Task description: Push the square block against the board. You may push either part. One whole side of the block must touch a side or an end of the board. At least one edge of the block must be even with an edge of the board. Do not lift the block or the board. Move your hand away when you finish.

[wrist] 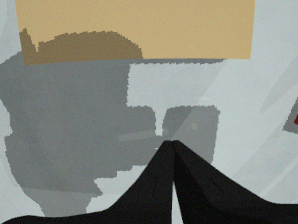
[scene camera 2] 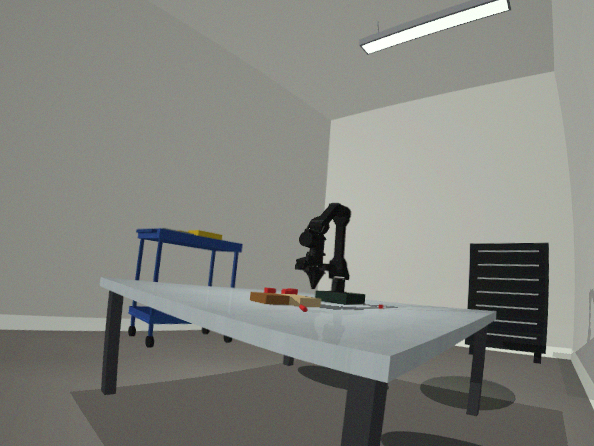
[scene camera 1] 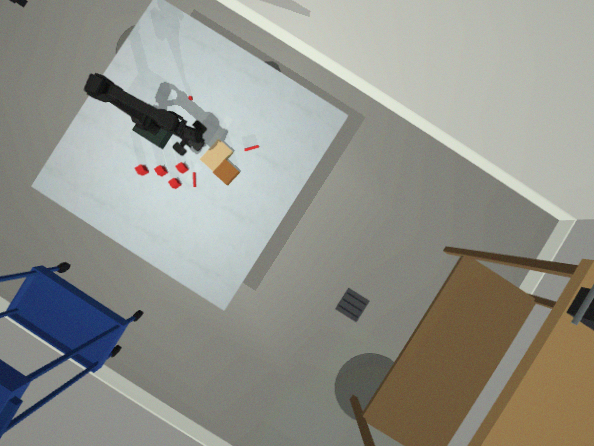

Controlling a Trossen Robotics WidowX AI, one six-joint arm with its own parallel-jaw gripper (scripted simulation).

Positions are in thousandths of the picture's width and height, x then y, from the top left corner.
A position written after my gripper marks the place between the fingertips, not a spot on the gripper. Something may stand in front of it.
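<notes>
My gripper (scene camera 2: 528,649), also in the wrist view (wrist: 572,658): shut, holding nothing. Tan board (wrist: 153,176) in sight.
</notes>
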